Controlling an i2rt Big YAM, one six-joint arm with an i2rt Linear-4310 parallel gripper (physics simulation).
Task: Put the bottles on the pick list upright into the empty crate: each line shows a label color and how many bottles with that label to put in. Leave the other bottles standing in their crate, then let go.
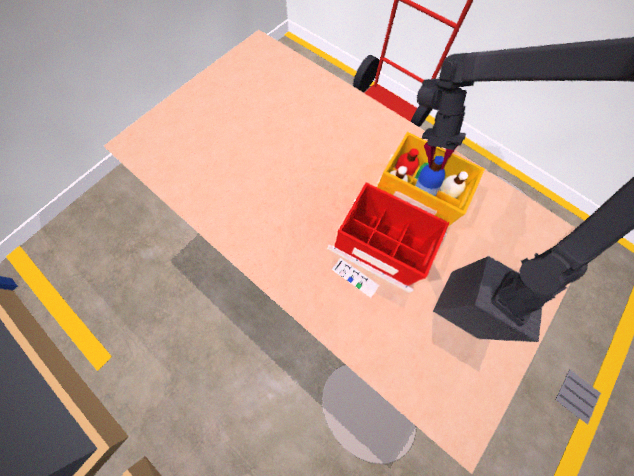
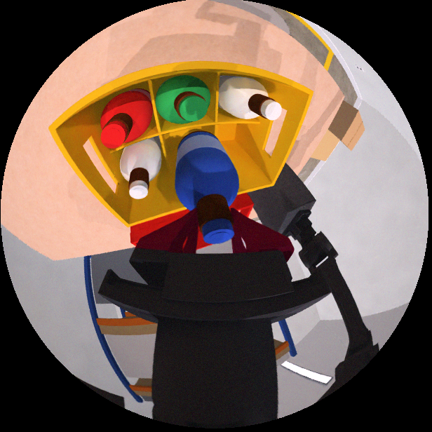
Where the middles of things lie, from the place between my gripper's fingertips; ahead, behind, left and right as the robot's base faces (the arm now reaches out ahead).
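Counted from my hand: blue bottle (image 1: 430,180), 5 cm below, 1 cm behind; pick list (image 1: 345,270), 35 cm to the left, 23 cm below, 5 cm behind; green bottle (image 2: 184,98), 14 cm below, 8 cm to the right, 2 cm ahead; red bottle (image 2: 126,116), 14 cm below, 9 cm ahead, 5 cm to the right.
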